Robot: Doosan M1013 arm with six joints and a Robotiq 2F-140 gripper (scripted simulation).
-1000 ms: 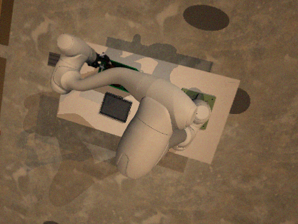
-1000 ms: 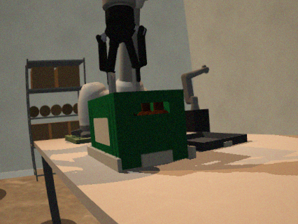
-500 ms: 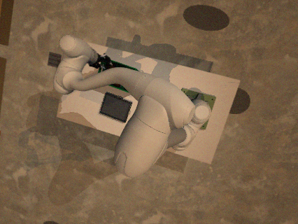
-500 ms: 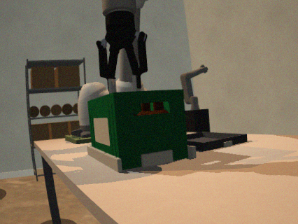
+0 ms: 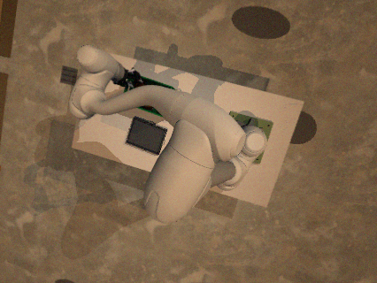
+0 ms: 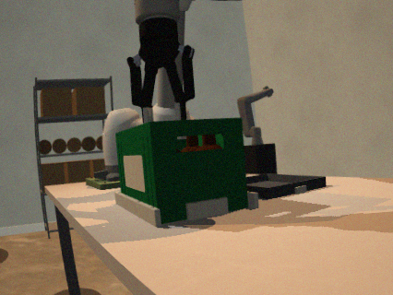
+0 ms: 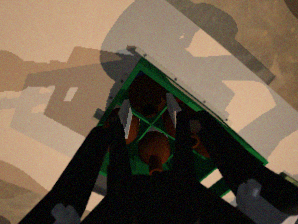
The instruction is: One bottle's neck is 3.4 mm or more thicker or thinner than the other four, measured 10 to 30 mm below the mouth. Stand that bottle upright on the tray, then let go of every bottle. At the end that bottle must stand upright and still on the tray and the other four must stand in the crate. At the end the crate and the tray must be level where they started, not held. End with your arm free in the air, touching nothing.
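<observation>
My hand is 9 cm past the brown bottle, 9 cm above it and 1 cm to the right of it. From my hand the other things lie so: green crate (9 cm below, 9 cm behind, 5 cm to the left); dark tray (32 cm to the left, 16 cm below, 11 cm behind).
</observation>
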